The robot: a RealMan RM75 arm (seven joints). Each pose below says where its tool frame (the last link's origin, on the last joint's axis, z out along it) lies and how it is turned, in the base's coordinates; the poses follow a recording.
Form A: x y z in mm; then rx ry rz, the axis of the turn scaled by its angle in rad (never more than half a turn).
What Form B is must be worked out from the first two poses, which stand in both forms.
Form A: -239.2 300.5 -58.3 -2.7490 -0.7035 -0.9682
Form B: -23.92 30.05 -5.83 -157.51 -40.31 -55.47
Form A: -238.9 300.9 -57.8 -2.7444 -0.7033 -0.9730
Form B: -23.89 30.09 -5.78 -157.24 -40.30 -55.75
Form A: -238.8 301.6 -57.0 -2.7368 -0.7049 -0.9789
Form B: -23.88 30.16 -5.70 -156.81 -40.39 -56.09
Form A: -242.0 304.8 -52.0 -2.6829 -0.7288 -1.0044
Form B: -24.20 30.48 -5.20 -153.72 -41.76 -57.55
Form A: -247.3 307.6 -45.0 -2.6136 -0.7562 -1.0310
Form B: -24.73 30.76 -4.50 -149.75 -43.33 -59.07
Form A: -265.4 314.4 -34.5 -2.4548 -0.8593 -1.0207
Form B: -26.54 31.44 -3.45 -140.65 -49.23 -58.48
